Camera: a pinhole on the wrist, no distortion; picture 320 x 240 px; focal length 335.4 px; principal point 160.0 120.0 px. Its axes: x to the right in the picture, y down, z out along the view. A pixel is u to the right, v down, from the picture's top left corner.
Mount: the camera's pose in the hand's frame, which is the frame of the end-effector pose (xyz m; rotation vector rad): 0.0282 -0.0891 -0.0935 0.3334 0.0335 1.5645
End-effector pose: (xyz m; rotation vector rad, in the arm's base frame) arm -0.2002 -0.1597 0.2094 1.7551 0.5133 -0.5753
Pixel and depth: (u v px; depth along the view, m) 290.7 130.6 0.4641
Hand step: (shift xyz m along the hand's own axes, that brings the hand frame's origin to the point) 0.1238 0.0012 0.3872
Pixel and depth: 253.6 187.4 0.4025
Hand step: 0.0441 -0.0565 0.3306
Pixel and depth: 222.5 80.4 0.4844
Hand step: 0.1970 -0.0895 0.3730
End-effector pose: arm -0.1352 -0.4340 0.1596 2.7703 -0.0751 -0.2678
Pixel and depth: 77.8 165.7 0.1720
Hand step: 0.0444 -0.1634 0.0682
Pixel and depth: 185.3 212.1 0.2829
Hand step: 0.0182 -0.1233 0.1985
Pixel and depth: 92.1 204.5 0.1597
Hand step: 0.0254 -0.1519 0.0621
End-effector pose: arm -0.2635 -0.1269 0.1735 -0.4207 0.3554 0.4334
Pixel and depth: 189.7 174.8 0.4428
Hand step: 0.0605 -0.1356 0.3533
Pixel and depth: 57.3 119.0 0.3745
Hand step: 0.1139 -0.2718 0.2422
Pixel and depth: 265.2 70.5 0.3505
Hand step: 0.1611 -0.0453 0.2501
